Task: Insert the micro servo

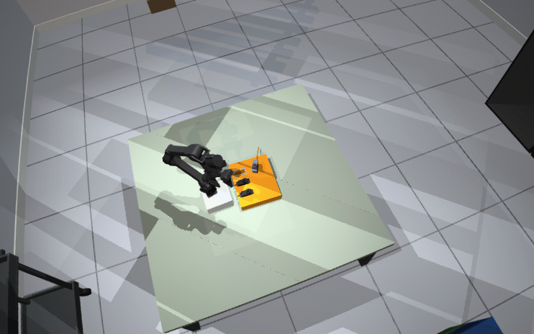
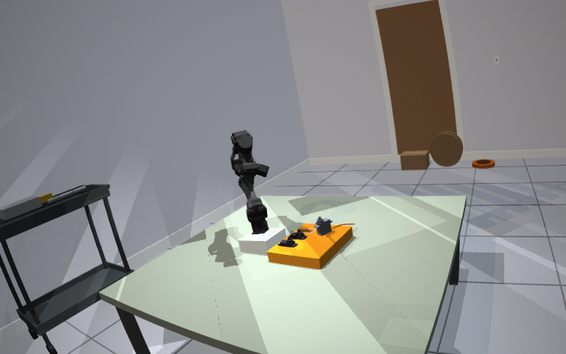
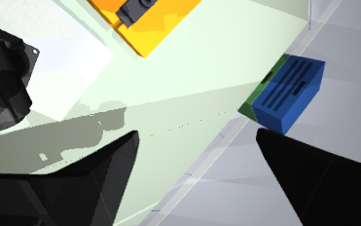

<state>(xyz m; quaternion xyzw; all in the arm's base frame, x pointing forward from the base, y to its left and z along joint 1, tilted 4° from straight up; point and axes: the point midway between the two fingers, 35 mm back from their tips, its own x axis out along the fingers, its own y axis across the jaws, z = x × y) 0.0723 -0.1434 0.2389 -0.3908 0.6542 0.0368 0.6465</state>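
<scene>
My gripper tip is now 26 cm above the orange deck, 23 cm short of it and 7 cm to the right of it.
</scene>
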